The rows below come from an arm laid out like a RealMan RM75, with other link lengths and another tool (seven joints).
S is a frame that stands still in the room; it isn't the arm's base.
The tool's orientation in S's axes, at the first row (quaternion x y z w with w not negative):
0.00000, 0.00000, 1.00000, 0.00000
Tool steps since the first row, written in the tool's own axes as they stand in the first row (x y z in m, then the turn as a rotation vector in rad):
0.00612, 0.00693, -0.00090, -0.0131, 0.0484, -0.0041
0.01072, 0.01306, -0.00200, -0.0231, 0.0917, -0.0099
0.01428, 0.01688, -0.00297, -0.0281, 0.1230, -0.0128
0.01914, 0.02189, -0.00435, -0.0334, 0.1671, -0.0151
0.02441, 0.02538, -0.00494, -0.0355, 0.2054, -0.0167
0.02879, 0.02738, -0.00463, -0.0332, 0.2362, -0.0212
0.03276, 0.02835, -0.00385, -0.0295, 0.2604, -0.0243
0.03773, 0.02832, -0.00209, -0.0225, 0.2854, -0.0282
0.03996, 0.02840, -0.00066, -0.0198, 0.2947, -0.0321
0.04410, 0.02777, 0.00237, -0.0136, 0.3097, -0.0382
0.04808, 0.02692, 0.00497, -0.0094, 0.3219, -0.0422
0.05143, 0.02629, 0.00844, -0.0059, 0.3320, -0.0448
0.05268, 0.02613, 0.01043, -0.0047, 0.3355, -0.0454
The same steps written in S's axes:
-0.00612, -0.00693, -0.00090, 0.0131, -0.0484, -0.0041
-0.01072, -0.01306, -0.00200, 0.0231, -0.0917, -0.0099
-0.01428, -0.01688, -0.00297, 0.0281, -0.1230, -0.0128
-0.01914, -0.02189, -0.00435, 0.0334, -0.1671, -0.0151
-0.02441, -0.02538, -0.00494, 0.0355, -0.2054, -0.0167
-0.02879, -0.02738, -0.00463, 0.0332, -0.2362, -0.0212
-0.03276, -0.02835, -0.00385, 0.0295, -0.2604, -0.0243
-0.03773, -0.02832, -0.00209, 0.0225, -0.2854, -0.0282
-0.03996, -0.02840, -0.00066, 0.0198, -0.2947, -0.0321
-0.04410, -0.02777, 0.00237, 0.0136, -0.3097, -0.0382
-0.04808, -0.02692, 0.00497, 0.0094, -0.3219, -0.0422
-0.05143, -0.02629, 0.00844, 0.0059, -0.3320, -0.0448
-0.05268, -0.02613, 0.01043, 0.0047, -0.3355, -0.0454

